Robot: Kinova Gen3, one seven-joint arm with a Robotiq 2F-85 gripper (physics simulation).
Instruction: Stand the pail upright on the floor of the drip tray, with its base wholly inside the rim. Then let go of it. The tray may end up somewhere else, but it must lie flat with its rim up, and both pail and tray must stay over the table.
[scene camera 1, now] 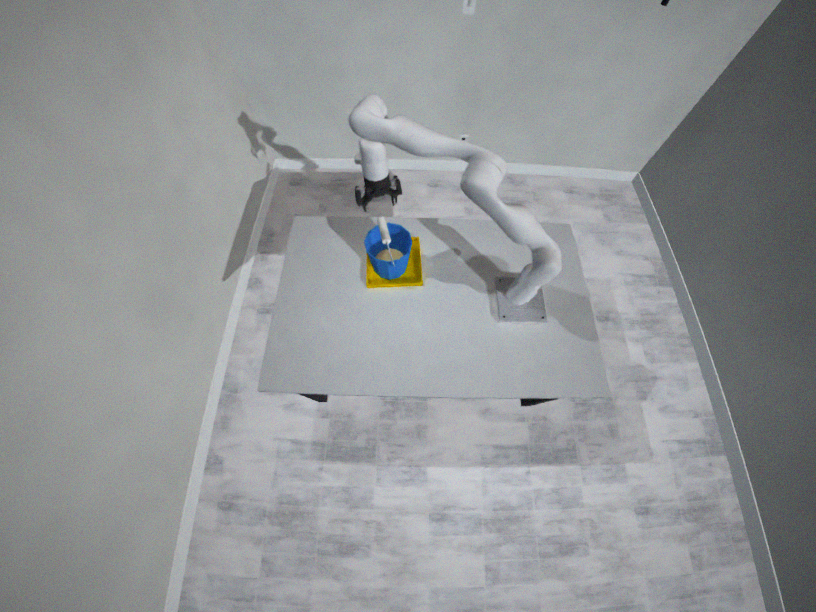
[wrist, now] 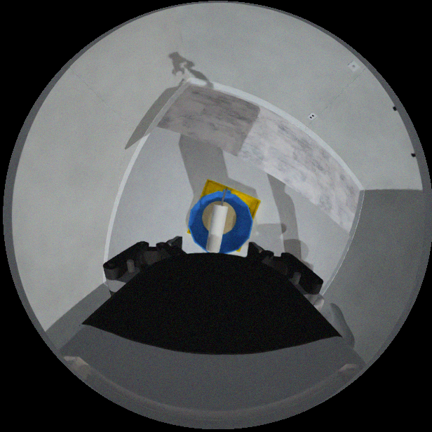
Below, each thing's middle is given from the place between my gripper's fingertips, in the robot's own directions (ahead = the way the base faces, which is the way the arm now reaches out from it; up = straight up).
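Labels:
I see the yellow drip tray (scene camera 1: pixel 413 275), and my hand is 36 cm above it, 3 cm beyond it and 2 cm to the left of it.

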